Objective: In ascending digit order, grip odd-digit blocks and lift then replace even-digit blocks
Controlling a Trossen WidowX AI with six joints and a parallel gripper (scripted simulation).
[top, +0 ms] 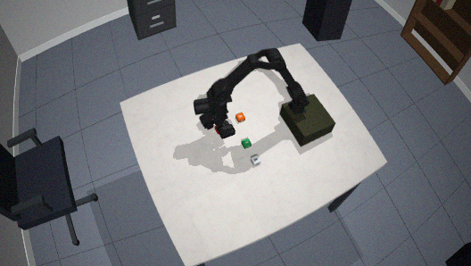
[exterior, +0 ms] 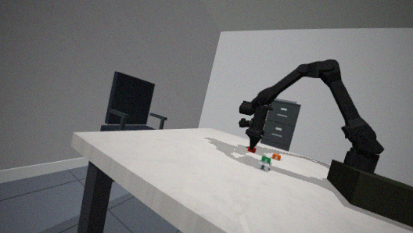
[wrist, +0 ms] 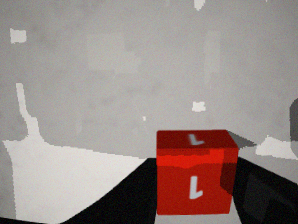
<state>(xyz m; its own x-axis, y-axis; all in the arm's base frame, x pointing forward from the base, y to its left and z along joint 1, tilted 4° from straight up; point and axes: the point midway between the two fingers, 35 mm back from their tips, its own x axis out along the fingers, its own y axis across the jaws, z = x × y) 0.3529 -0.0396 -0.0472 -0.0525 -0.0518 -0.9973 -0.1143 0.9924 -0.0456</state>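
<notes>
Now: the red block right at my gripper tip. From my gripper tip the other things lie so: orange block: 11 cm behind, 3 cm to the right; white block: 19 cm to the left, 10 cm behind; green block: 10 cm to the left, 9 cm behind.
</notes>
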